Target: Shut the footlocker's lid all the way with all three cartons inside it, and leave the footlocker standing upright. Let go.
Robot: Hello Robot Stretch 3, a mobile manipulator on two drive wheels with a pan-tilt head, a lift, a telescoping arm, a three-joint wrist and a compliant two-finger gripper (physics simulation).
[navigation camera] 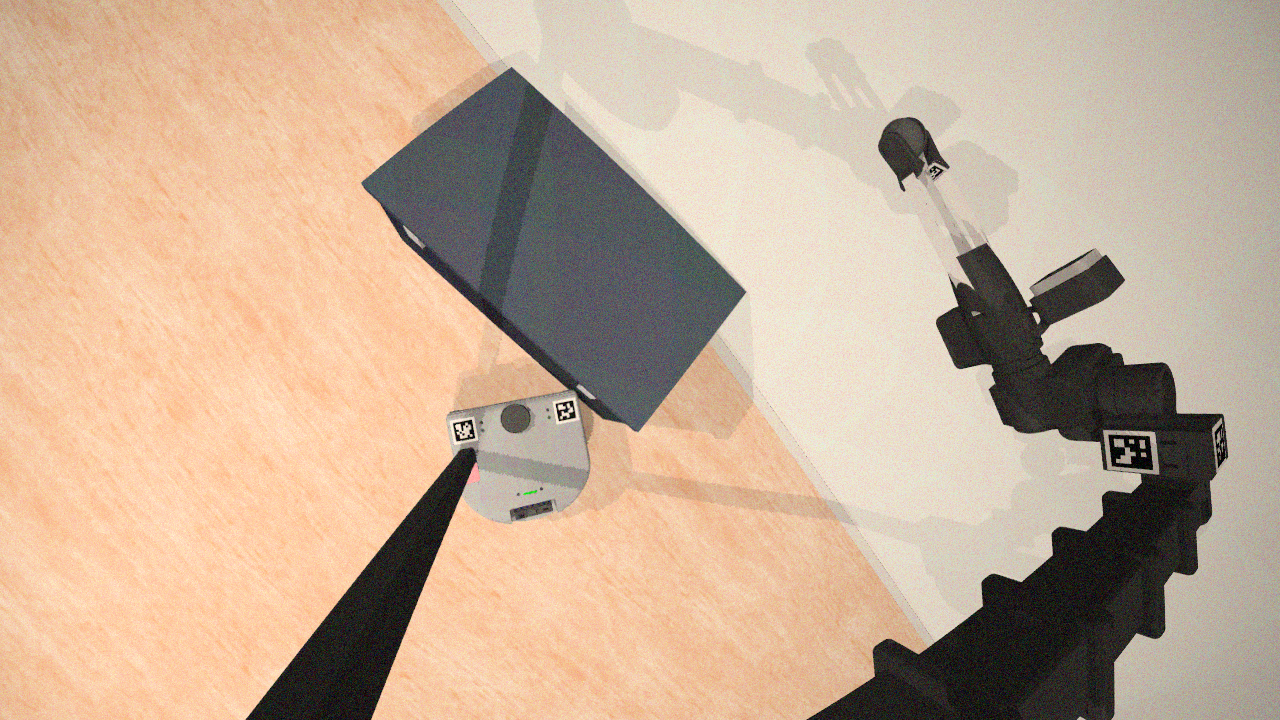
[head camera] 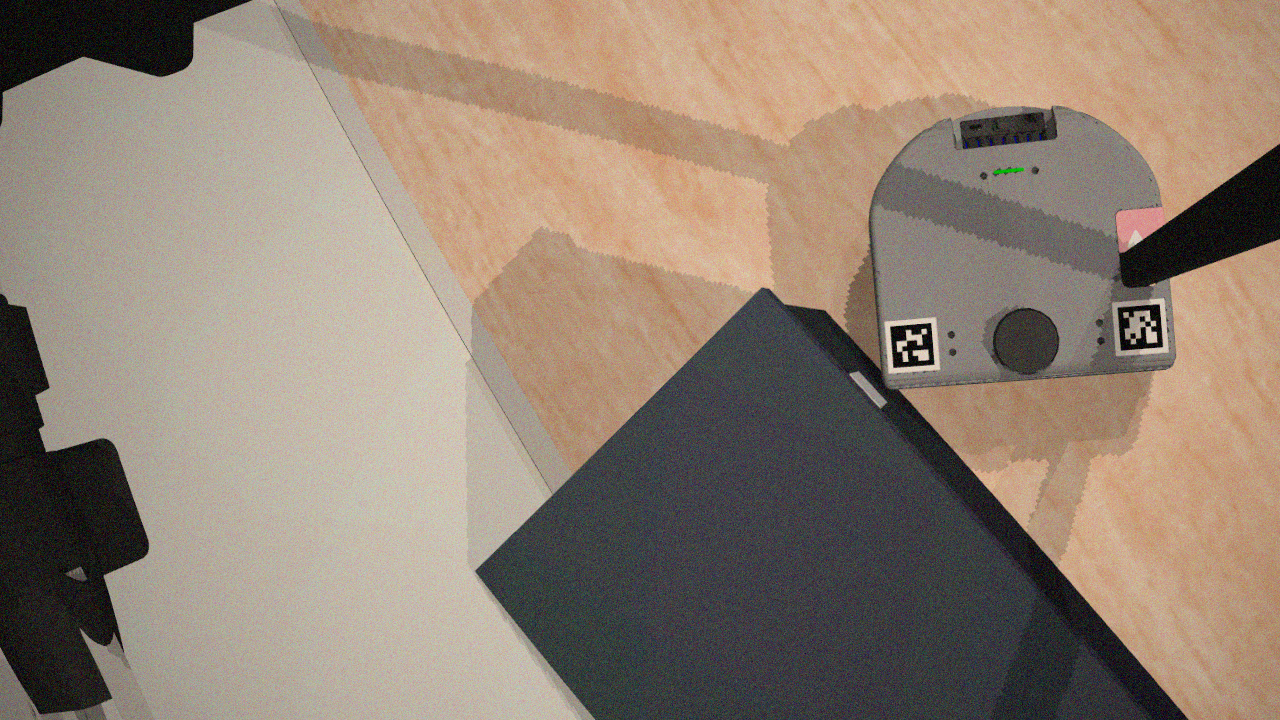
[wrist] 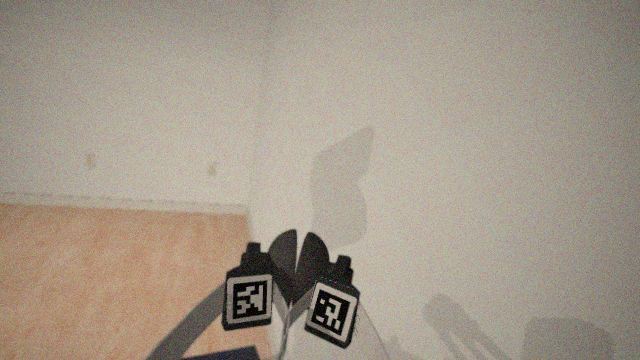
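Observation:
The dark blue-grey footlocker (head camera: 760, 501) (navigation camera: 554, 241) stands upright on the wooden floor beside the pale wall. Its lid lies down over the body, with no gap visible along the front edge. Pale latches show on its front in the navigation view. A dark corner of the footlocker (wrist: 225, 355) shows at the bottom edge of the wrist view. The cartons do not show; the inside is hidden under the lid. My gripper (navigation camera: 905, 141) (wrist: 299, 256) is shut, its fingertips nearly together and holding nothing. It is well apart from the footlocker, off to its right in the navigation view.
My base (head camera: 1011, 241) (navigation camera: 532, 461) stands close against the footlocker's front, near one latch. The pale wall (head camera: 223, 313) (navigation camera: 805, 295) (wrist: 475, 125) runs behind the footlocker. My dark mast (head camera: 1226, 205) (navigation camera: 384, 573) and extended arm (navigation camera: 1056, 608) also show. Two outlets (wrist: 90, 160) (wrist: 212, 168) are on the far wall.

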